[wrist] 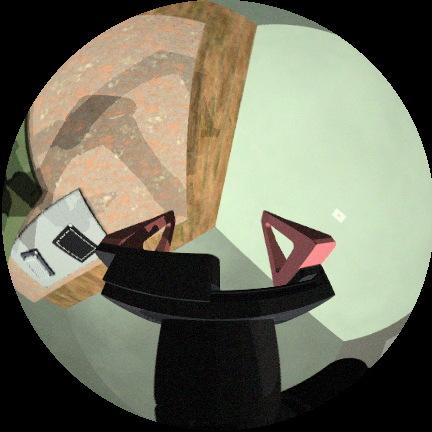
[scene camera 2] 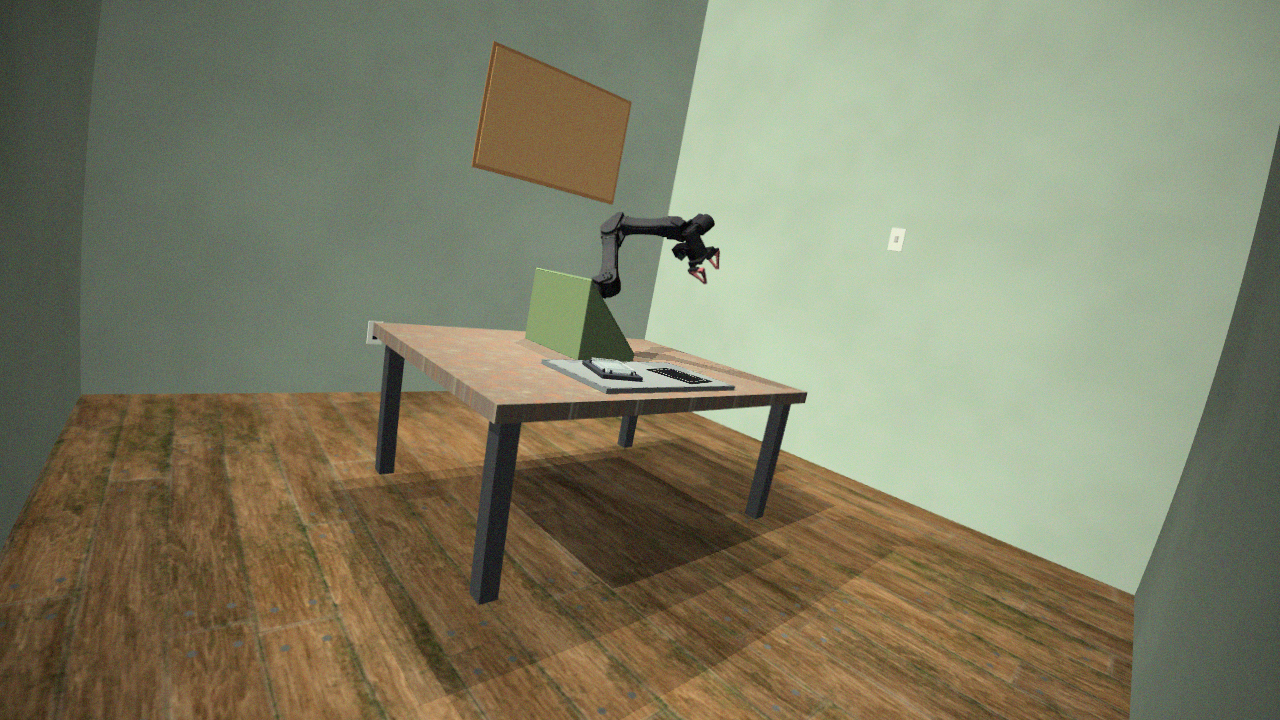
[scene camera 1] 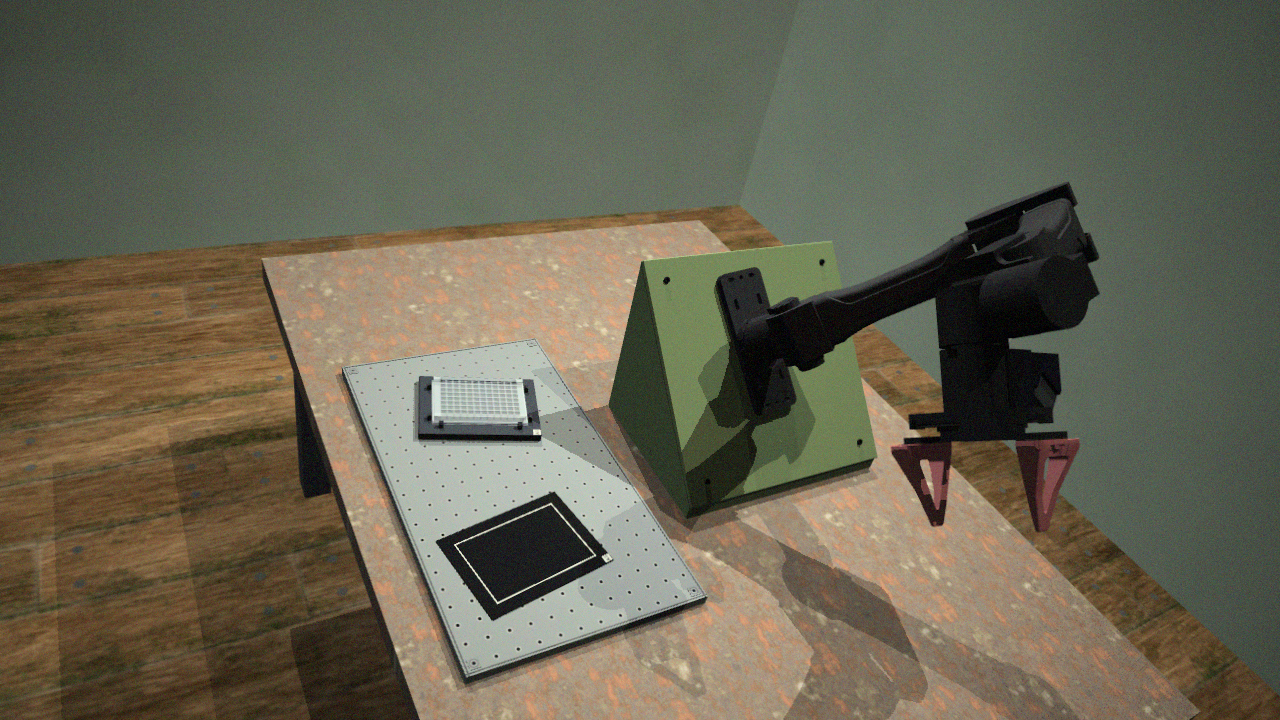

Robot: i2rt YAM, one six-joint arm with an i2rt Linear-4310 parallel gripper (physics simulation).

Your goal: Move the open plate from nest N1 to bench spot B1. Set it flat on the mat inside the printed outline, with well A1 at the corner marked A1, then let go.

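Note:
The clear, gridded plate sits flat in the dark nest at the far end of the grey pegboard. In the scene camera 2 view the plate shows small and side on. The black mat with a thin white printed outline lies near the other end of the board, turned at an angle to the nest. A small white corner label is at the mat's right corner; its letter is too small to read. My gripper is open and empty, high up and well away from plate and mat.
The grey pegboard lies on the speckled table. A green wedge-shaped block stands beside the board and carries the arm. A brown board hangs on the wall.

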